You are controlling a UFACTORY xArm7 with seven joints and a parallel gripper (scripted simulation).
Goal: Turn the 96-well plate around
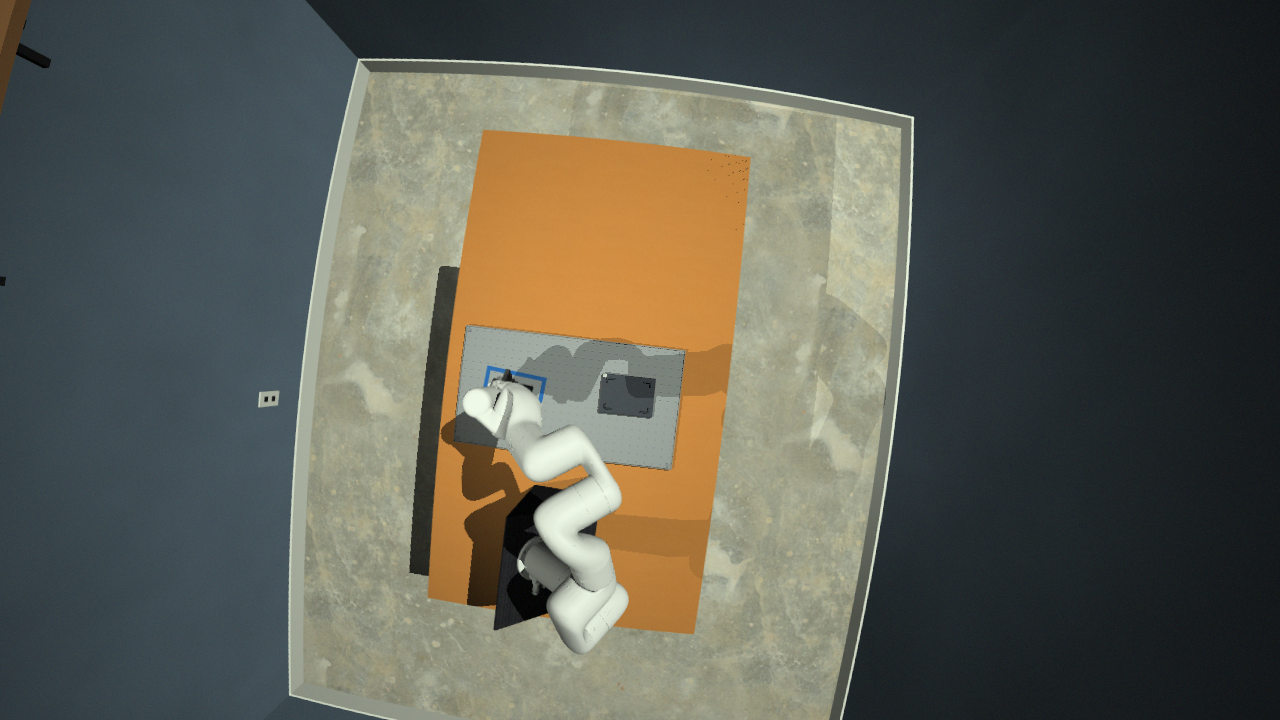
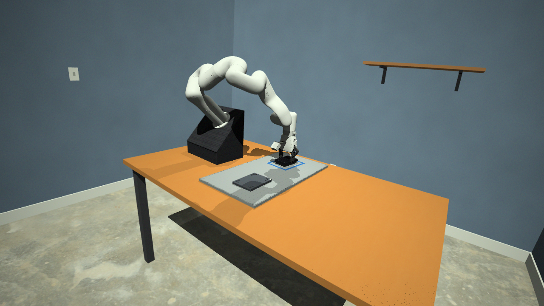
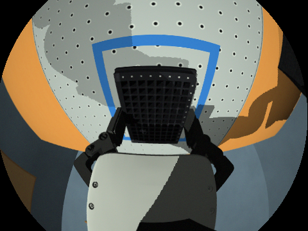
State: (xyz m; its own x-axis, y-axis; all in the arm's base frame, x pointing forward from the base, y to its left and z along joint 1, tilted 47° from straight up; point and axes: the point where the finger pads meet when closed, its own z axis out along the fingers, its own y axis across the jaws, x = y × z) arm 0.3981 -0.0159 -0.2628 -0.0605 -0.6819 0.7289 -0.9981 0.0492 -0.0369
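Now: hand 10 mm above the black 96-well plate. Also, from my hand: dark plate nest N1: 50 mm ahead, 360 mm to the right, 20 mm below; white A1 mark: 100 mm ahead, 280 mm to the right, 20 mm below.
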